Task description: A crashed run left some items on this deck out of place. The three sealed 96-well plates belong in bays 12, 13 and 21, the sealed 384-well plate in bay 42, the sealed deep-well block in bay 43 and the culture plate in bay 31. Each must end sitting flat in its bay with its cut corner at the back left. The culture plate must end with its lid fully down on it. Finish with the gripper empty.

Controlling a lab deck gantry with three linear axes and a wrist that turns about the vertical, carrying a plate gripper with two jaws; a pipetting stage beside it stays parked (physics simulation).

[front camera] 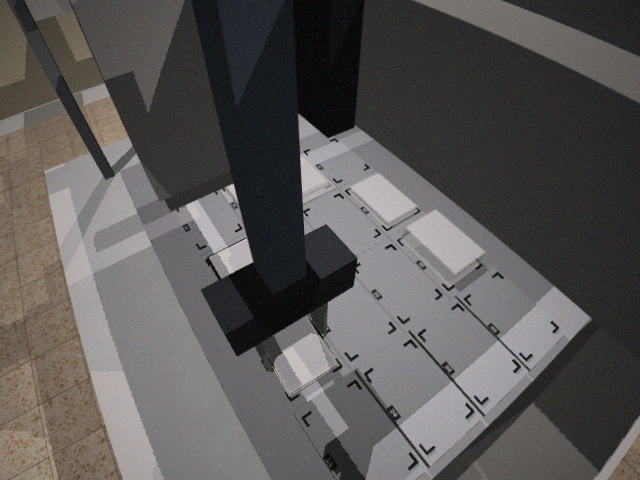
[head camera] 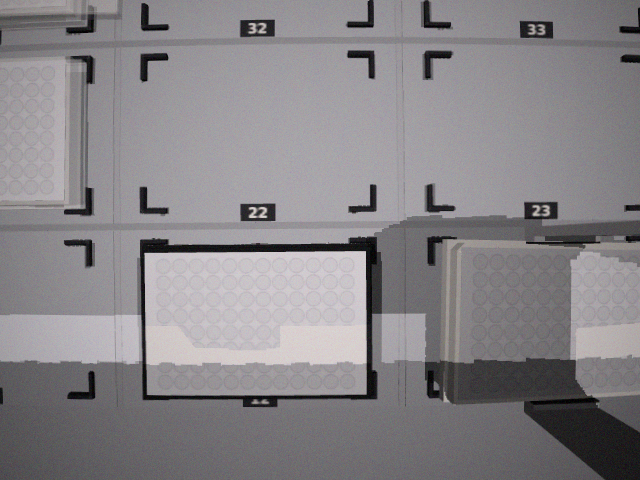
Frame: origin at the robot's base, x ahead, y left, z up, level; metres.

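Seen in the pictures: gripper, between the fingertips: point(front camera: 292, 344) point(head camera: 556, 319).
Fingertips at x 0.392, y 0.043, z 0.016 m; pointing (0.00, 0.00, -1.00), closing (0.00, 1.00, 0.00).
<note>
A point is followed by its place in that frame.
My gripper point(front camera: 296, 347) @[y 0.044, x 0.392, z 0.016 m] point(head camera: 563, 322) @[y 0.044, x 0.392, z 0.016 m] is shut on a sealed 96-well plate point(front camera: 306, 361) @[y 0.046, x 0.428, z 0.019 m] point(head camera: 511, 299) @[y 0.057, x 0.361, z 0.027 m], over bay 13. The plate looks level and slightly above the deck; its cut corner is hard to tell. A dark-based sealed plate point(front camera: 236, 256) @[y 0.047, x 0.196, z 0.014 m] point(head camera: 248, 294) @[y 0.059, x 0.225, z 0.014 m] sits in bay 12. Another sealed plate point(front camera: 230, 191) @[y 0.111, x 0.035, z 0.014 m] point(head camera: 28, 129) @[y 0.150, x 0.103, z 0.014 m], partly in view, is in bay 21. The culture plate point(front camera: 313, 178) @[y 0.274, x 0.105, z 0.017 m] point(head camera: 41, 6) @[y 0.218, x 0.111, z 0.017 m] is at bay 31; a pale edge reaches past its right corner mark in the head view. A flat white plate point(front camera: 385, 198) @[y 0.364, x 0.236, z 0.014 m] is at bay 42, a thicker block point(front camera: 445, 242) @[y 0.359, x 0.397, z 0.042 m] at bay 43.
The gripper's dark column point(front camera: 273, 155) @[y 0.043, x 0.412, z 0.380 m] hides part of the deck in the front view. A dark post point(front camera: 330, 67) stands at the back, a grey panel point(front camera: 180, 129) at the left and a tall dark wall point(front camera: 491, 170) along the right.
</note>
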